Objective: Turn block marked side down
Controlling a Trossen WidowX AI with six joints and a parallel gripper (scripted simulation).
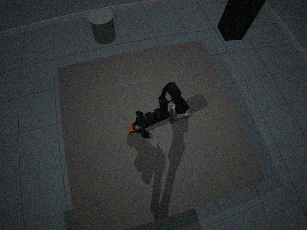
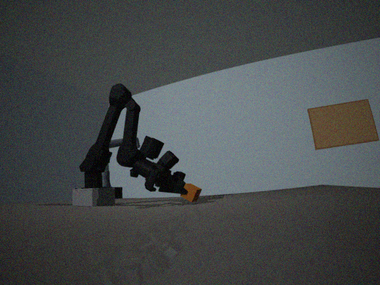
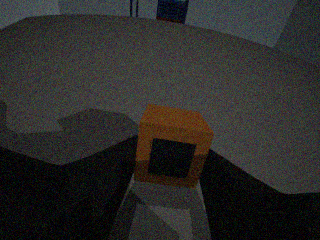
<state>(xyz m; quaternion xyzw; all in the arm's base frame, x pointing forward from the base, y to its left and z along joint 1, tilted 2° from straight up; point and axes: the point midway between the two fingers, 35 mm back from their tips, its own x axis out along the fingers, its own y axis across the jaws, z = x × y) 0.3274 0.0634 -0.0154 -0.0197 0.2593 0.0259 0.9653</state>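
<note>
Now: gripper tip right at the orange block.
</note>
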